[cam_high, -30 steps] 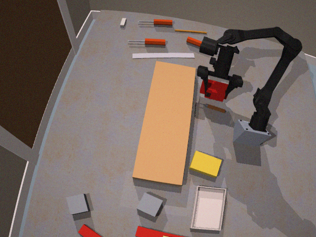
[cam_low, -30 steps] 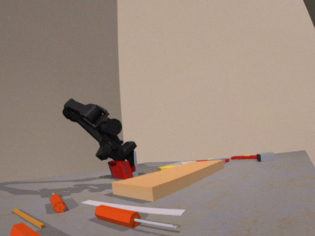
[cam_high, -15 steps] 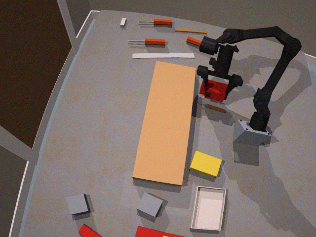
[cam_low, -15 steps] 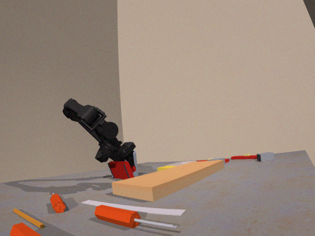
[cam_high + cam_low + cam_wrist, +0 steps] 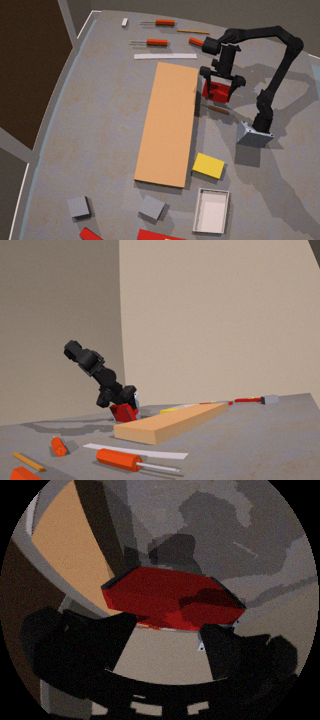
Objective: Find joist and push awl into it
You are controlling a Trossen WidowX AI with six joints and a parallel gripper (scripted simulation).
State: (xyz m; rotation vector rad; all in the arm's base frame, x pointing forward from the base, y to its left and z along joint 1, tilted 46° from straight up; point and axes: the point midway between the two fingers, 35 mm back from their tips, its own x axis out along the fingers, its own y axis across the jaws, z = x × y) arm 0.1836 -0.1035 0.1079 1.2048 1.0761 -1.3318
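My gripper tip is 10 mm to the left of the red stud finder, 10 mm short of it and 10 mm above it. From my gripper tip the other things lie so: white strip: 230 mm ahead, 220 mm to the right, 80 mm below; then brown-handled awl: 70 mm below, 20 mm to the left, 10 mm ahead; then yellow block: 280 mm to the left, 60 mm below, 10 mm ahead.
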